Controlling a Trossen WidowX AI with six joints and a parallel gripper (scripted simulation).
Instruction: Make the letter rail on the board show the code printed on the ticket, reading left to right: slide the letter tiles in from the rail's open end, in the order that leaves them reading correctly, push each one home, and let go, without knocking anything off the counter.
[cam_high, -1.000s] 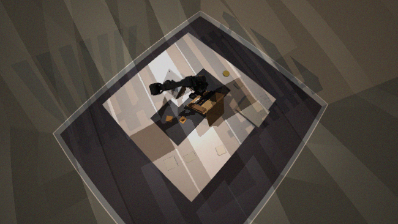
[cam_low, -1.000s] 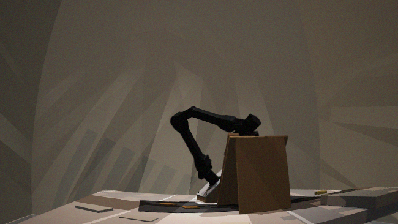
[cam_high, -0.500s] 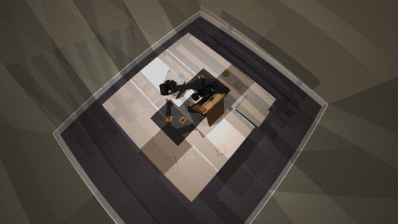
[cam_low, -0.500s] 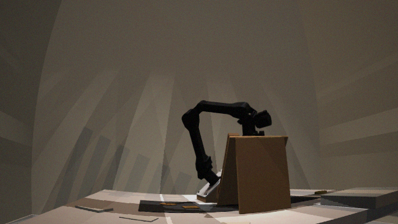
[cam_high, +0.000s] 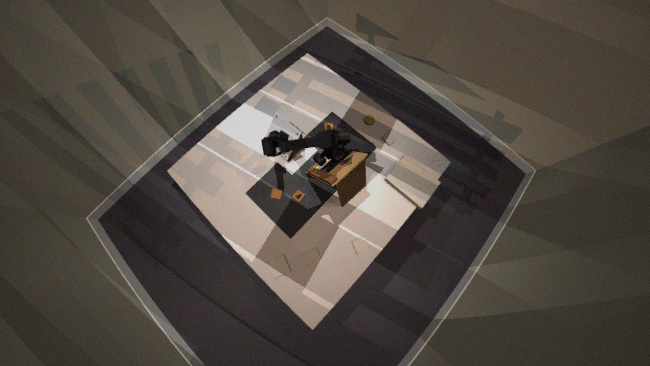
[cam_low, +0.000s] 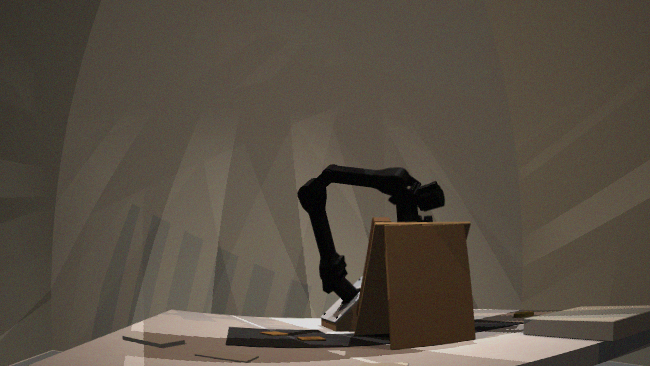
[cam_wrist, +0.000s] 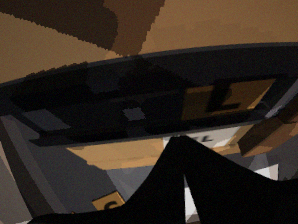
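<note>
Right now my gripper tip is 2 cm short of the letter tile, 4 cm to the left of it and 1 cm above it. Also, from my gripper tip: yellow object: 43 cm to the left, 16 cm below; dark mat: 12 cm behind, 6 cm to the right, 17 cm below; white ticket: 4 cm behind, 3 cm to the right, 9 cm below.
</note>
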